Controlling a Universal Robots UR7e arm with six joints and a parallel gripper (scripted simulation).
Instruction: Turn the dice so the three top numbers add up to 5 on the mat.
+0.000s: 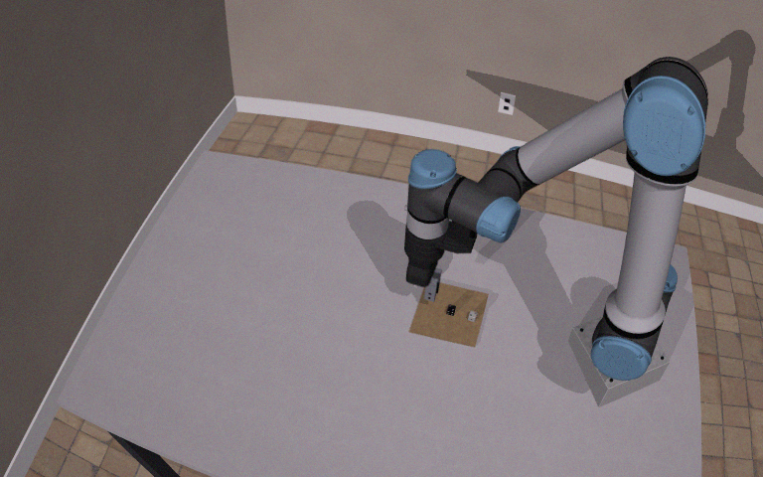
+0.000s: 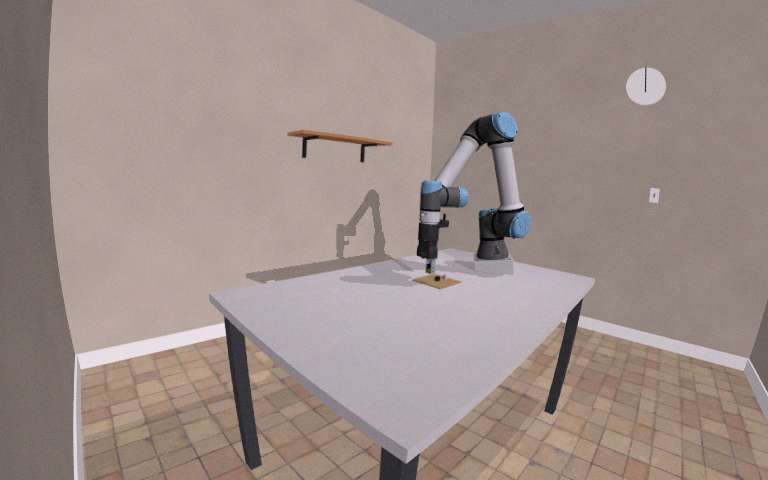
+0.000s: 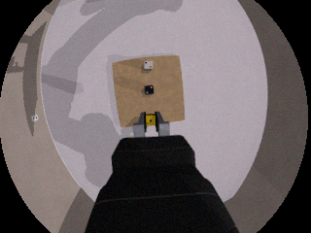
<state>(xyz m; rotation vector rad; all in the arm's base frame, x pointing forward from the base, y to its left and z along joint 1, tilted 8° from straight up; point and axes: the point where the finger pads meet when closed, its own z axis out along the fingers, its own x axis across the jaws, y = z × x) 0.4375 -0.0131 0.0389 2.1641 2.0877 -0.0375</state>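
Right now the black die is 50 mm behind my hand and 50 mm below it. Also, from my hand: mat: 50 mm behind, 60 mm below; white die: 90 mm behind, 50 mm below; yellow die: 10 mm below.
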